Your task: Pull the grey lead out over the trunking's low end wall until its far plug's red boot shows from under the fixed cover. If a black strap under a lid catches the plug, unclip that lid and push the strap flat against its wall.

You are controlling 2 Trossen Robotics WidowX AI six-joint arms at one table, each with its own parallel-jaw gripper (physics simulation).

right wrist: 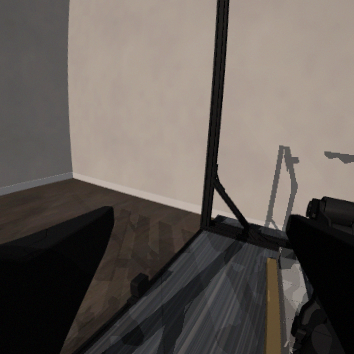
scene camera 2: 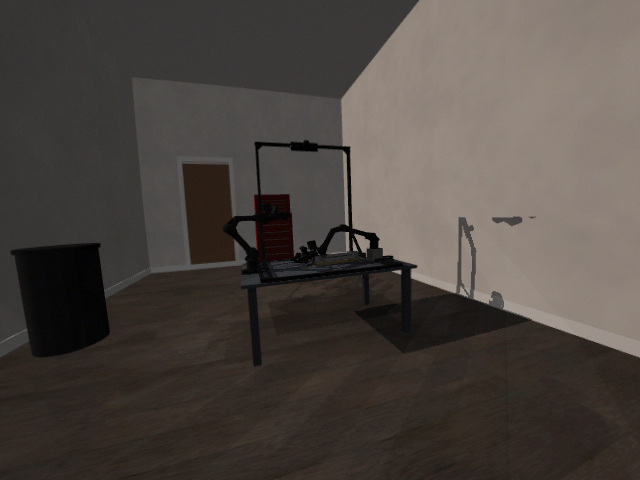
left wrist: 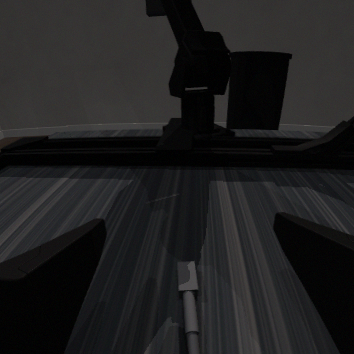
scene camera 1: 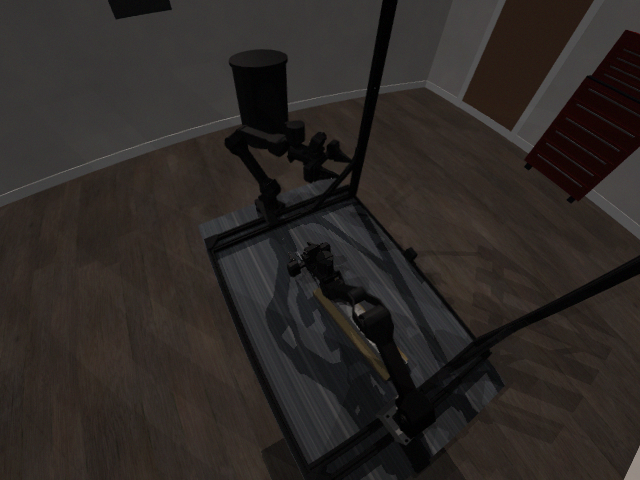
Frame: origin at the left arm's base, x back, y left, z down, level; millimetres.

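Where they show: left gripper, fingertip midpoint: (scene camera 2: 291, 261) (left wrist: 190, 224) (scene camera 1: 297, 247); right gripper, fingertip midpoint: (right wrist: 202, 219) (scene camera 2: 287, 215) (scene camera 1: 345, 168); left arm's base, link origin: (scene camera 2: 374, 248) (scene camera 1: 406, 418); right arm's base, link origin: (scene camera 2: 252, 269) (left wrist: 196, 127) (scene camera 1: 270, 205).
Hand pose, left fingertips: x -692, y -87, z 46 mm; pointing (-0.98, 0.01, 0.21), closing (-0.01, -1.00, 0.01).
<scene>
Things, the pixels of their top centre, and the offset from my left fingertips. "spot": a spot on its surface instead. Level surfaces: height alone.
- tan strip, surface spot: (right wrist: 272, 305) spot: dy -47, dx +370, dz +29 mm
- striped table, surface height: dz +53 mm
- small dark block, surface spot: (right wrist: 139, 285) (scene camera 1: 407, 251) spot: dy -373, dx +273, dz +7 mm
The grey lead (left wrist: 192, 312) runs up from the bottom of the left wrist view and ends in a pale plug (left wrist: 187, 276) on the table. My left gripper (left wrist: 190, 224) (scene camera 1: 296, 260) is open and low over the table; the plug shows between its fingers, not gripped. The pale trunking (scene camera 1: 373, 343) (right wrist: 292, 285) lies beside a tan strip (scene camera 1: 351, 333) (right wrist: 272, 305), partly hidden by the left arm. Its lids and straps cannot be made out, and no red boot shows. My right gripper (right wrist: 202, 219) (scene camera 1: 345, 168) is open and empty, raised near the back table edge, away from the trunking.
A dark frame with uprights (scene camera 1: 370, 108) (right wrist: 215, 115) borders the striped table (scene camera 1: 258, 310). A small dark block (scene camera 1: 410, 253) (right wrist: 139, 285) sits at the table's side edge. A black bin (scene camera 1: 261, 93) (scene camera 2: 61, 299) and a red tool cabinet (scene camera 1: 584, 124) stand on the floor.
</scene>
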